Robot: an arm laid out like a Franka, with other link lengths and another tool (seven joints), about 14 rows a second.
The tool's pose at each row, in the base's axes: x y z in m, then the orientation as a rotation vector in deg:
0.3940, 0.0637, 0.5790, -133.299, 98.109, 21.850
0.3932, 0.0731, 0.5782, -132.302, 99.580, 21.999
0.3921, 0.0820, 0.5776, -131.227, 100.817, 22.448
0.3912, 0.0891, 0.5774, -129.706, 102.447, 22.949
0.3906, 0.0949, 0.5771, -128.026, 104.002, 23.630
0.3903, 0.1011, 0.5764, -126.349, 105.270, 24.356
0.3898, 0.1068, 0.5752, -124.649, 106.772, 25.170
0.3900, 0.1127, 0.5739, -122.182, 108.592, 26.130
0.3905, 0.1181, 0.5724, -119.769, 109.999, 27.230
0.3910, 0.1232, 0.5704, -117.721, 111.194, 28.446
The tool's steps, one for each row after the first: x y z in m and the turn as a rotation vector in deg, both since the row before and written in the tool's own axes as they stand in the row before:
-0.0084, -0.0020, 0.0039, 0.077, -0.002, 1.215
-0.0081, -0.0014, 0.0036, 0.046, -0.267, 1.127
-0.0066, -0.0009, 0.0026, 0.154, -0.351, 1.513
-0.0053, -0.0007, 0.0023, 0.165, -0.531, 1.543
-0.0055, -0.0010, 0.0029, 0.216, -0.658, 1.382
-0.0048, -0.0005, 0.0032, 0.081, -0.586, 1.548
-0.0049, -0.0011, 0.0034, 0.321, -0.892, 2.023
-0.0043, -0.0012, 0.0034, 0.312, -1.088, 1.792
-0.0038, -0.0010, 0.0039, 0.075, -1.012, 1.570

